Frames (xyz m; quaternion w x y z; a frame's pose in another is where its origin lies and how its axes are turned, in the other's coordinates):
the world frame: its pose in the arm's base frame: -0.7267 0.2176 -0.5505 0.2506 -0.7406 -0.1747 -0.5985
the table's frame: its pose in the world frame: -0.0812 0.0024 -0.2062 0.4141 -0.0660 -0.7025 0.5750
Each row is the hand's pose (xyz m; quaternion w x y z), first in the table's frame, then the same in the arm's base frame.
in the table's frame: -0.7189 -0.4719 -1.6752 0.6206 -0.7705 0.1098 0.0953
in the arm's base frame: -0.1005 -0.5187 0.9874 0.5414 0.7606 0.0666 -0.3522
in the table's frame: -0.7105 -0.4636 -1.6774 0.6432 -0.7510 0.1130 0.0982
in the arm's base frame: -0.0993 -0.5275 0.9794 0.5205 0.7749 0.0505 -0.3552
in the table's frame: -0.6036 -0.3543 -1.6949 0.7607 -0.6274 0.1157 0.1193
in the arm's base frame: -0.0922 -0.6363 0.8708 0.3929 0.8365 -0.0436 -0.3795
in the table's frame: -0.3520 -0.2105 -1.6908 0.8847 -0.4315 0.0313 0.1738
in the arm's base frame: -0.0340 -0.7778 0.6246 0.1970 0.8410 -0.1725 -0.4735
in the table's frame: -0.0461 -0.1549 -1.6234 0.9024 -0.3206 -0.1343 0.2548
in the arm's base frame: 0.0720 -0.8200 0.3276 0.0953 0.7406 -0.2439 -0.6188
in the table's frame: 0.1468 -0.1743 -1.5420 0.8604 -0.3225 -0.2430 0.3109
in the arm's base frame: 0.1490 -0.7806 0.1360 0.1077 0.6495 -0.2514 -0.7095
